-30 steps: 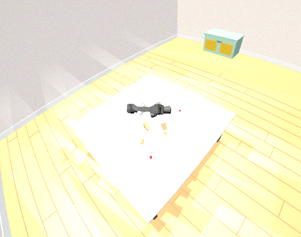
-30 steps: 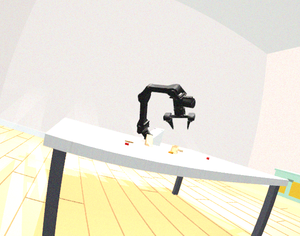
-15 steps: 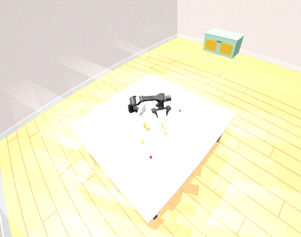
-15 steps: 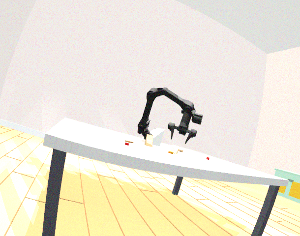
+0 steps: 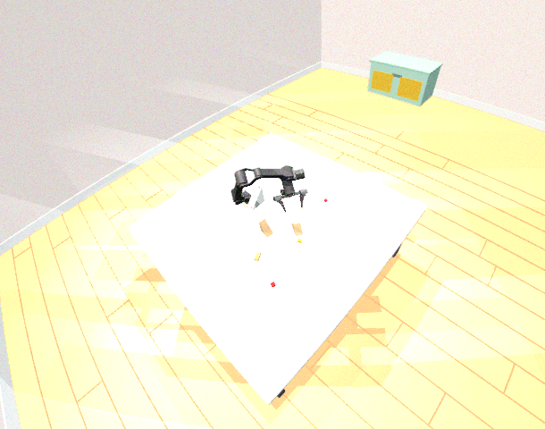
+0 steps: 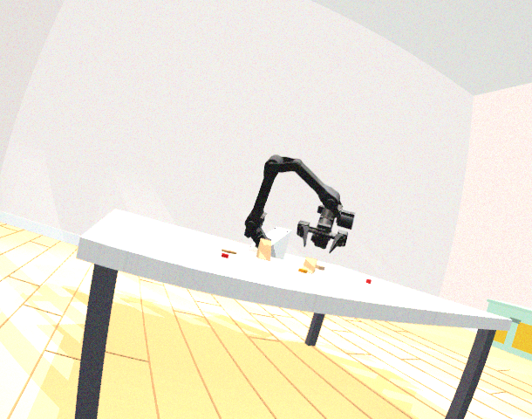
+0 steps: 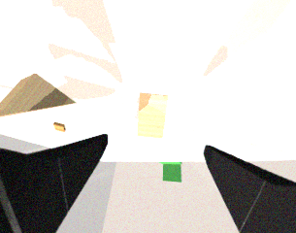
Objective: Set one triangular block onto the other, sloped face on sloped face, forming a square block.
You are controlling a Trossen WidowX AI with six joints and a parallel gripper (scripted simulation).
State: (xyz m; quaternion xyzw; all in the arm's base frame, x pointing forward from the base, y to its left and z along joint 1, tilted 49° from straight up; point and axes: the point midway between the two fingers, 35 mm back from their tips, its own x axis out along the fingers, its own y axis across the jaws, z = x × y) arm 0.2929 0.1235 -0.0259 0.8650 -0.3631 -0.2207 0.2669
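My gripper tip is now 6 cm short of the tan triangular block, 4 cm to the left of it and 5 cm above it. Also, from my gripper tip: orange piece (12 cm ahead, 9 cm to the right, 7 cm below); then tan stick (18 cm behind, 12 cm to the left, 7 cm below).
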